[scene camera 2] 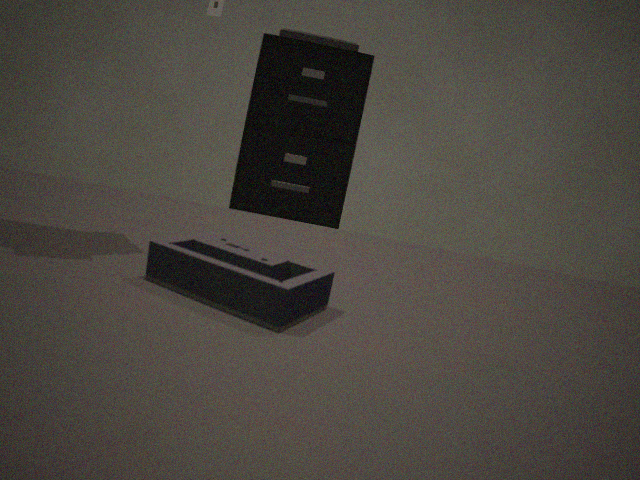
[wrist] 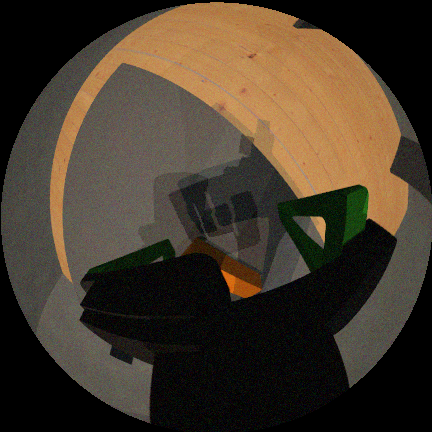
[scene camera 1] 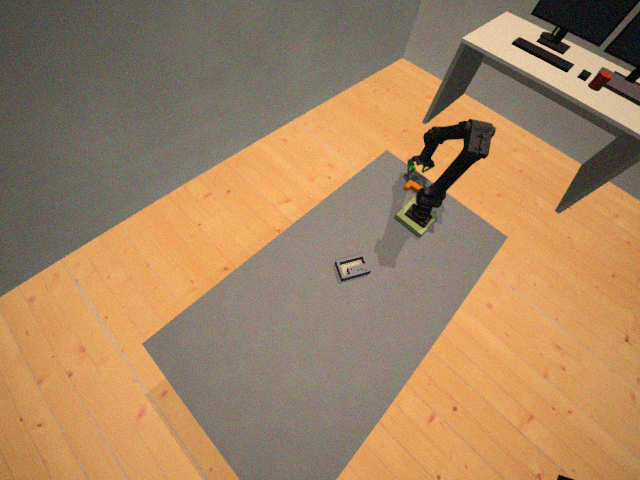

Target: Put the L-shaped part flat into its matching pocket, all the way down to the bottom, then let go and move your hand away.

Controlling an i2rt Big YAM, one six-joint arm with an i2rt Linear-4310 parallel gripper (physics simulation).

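Frame: origin at the arm's base, x ahead, y left, z up, level; metres.
Seen in the pictures: gripper, fingertip midpoint: [wrist: 223,228] [scene camera 1: 415,173]; arm's base, origin of the base link: [scene camera 1: 418,216].
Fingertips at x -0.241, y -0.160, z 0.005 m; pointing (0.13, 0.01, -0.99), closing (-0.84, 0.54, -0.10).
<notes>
Offsets run from my fingertips to a thing's top centre. Level surfaces: height alone.
The orange L-shaped part @[dx +0.079, dy +0.056, dz -0.012 m] [scene camera 1: 411,184] [wrist: 235,271] lies on the grey mat @[dz -0.043 m] [scene camera 1: 289,335] close to the robot's base [scene camera 1: 415,221]. My gripper [scene camera 1: 419,166] [wrist: 223,228] hangs just above the part with its green fingers wide open, one on each side of it and not touching it. Part of the orange piece is hidden behind the gripper body in the wrist view. The dark block with the L-shaped pocket @[dx +0.688, dy +0.075, dz -0.005 m] [scene camera 1: 339,270] [scene camera 2: 227,291] sits apart, near the middle of the mat; its pocket looks empty.
A white desk [scene camera 1: 522,35] with monitors, a keyboard and a red cup [scene camera 1: 599,80] stands at the back right. A dark filing cabinet [scene camera 2: 302,129] stands behind the block in the second scene view. Wooden floor [scene camera 1: 542,361] surrounds the mat.
</notes>
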